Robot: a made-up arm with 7 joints.
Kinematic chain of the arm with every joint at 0, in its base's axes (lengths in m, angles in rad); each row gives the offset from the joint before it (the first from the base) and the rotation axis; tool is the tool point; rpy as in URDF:
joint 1: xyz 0 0 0 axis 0.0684 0.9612 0.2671
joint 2: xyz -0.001 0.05 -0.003 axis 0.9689 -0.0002 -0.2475
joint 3: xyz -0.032 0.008 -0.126 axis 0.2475 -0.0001 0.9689
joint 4: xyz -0.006 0 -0.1 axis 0.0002 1 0
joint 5: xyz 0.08 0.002 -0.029 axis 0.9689 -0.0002 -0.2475
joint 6: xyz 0.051 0 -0.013 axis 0.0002 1 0
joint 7: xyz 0.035 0 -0.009 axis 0.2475 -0.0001 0.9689
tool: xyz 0 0 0 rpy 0 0.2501 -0.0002
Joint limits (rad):
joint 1: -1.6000..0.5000
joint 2: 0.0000..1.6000
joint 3: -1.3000..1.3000
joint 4: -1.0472..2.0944
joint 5: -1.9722..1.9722
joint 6: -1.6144..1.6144
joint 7: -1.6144..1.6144
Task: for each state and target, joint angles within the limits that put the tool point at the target. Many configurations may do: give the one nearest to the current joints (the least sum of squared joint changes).
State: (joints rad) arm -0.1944 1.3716 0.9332 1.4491 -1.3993 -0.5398 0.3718
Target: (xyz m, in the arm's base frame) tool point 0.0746 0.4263 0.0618
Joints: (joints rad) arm -0.2382 1.4933 0.8658 1.0494 -1.3371 -0.6894 0.3718
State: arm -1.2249 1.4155 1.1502 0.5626 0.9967 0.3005 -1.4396
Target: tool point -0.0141 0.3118 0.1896
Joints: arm -1.2436 1.5531 1.1758 0.1012 1.0204 0.2703 -1.4396
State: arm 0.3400 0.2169 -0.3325 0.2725 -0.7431 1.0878 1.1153
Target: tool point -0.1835 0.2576 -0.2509
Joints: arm 0.5000 0.7802 -0.5736 0.8350 -0.7207 1.3153 1.1153
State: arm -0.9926 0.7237 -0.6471 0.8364 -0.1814 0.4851 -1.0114
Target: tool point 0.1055 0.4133 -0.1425
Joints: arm -0.4528 1.2282 -0.6343 1.3840 -0.1639 0.2850 -1.0114
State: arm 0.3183 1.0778 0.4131 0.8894 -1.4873 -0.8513 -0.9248
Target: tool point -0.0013 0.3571 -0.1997
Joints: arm 0.2744 0.8384 0.2911 0.7036 -1.4498 -0.8878 -0.9248
